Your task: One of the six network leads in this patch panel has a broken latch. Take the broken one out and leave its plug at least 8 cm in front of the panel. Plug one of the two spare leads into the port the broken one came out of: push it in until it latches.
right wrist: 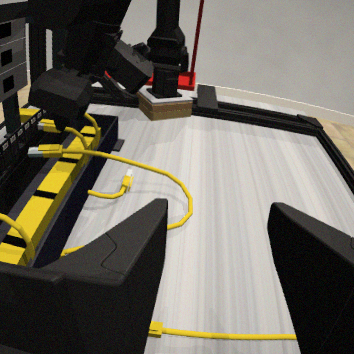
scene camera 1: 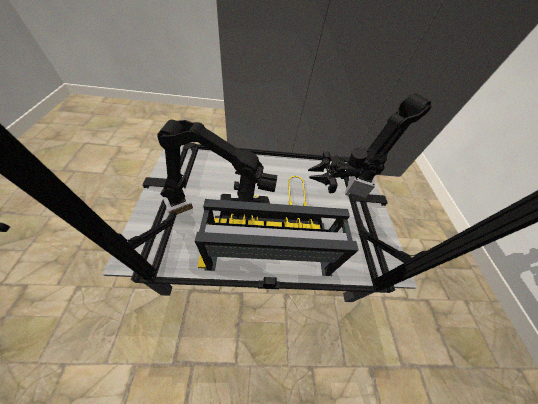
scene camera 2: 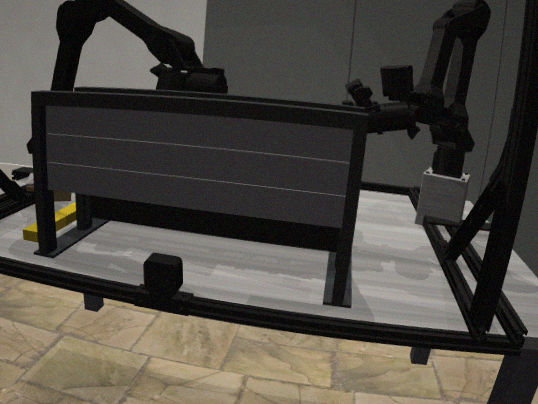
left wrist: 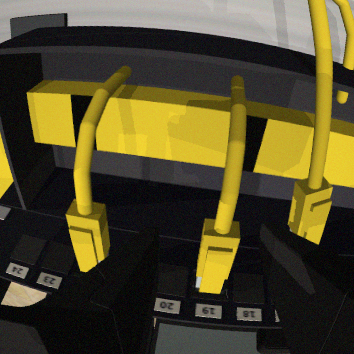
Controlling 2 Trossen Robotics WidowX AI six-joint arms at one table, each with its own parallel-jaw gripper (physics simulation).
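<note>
The dark patch panel stands on the table. In the left wrist view, my left gripper is open, its fingertips on either side of a yellow plug at the port labelled 19. Another yellow plug is left of the fingers; a third plug is at the right. I cannot tell which latch is broken. My right gripper is open and empty above the table. In the right wrist view, a plug with a clear tip is by the panel; another plug shows beside the finger.
A yellow lead loop lies behind the panel in scene camera 1. A segmented yellow bar runs along the panel behind the leads. A yellow block lies by the panel's left leg. Black rails edge the table.
</note>
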